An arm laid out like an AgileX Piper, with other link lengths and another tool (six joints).
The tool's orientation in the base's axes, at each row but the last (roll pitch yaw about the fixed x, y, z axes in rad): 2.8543 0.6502 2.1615; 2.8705 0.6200 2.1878; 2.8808 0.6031 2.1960; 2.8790 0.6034 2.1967
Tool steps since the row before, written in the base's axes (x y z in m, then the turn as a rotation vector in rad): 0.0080 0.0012 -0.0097 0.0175 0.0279 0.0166; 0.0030 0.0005 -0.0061 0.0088 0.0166 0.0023; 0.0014 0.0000 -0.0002 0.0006 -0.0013 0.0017; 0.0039 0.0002 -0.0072 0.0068 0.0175 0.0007
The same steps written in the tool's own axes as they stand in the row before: 0.0031 0.0042 0.0115 0.0006 0.0349 -0.0119; 0.0025 0.0011 0.0063 0.0055 0.0180 -0.0020; -0.0006 0.0009 0.0009 -0.0021 -0.0001 -0.0007; 0.0023 0.0013 0.0077 0.0080 0.0169 -0.0021
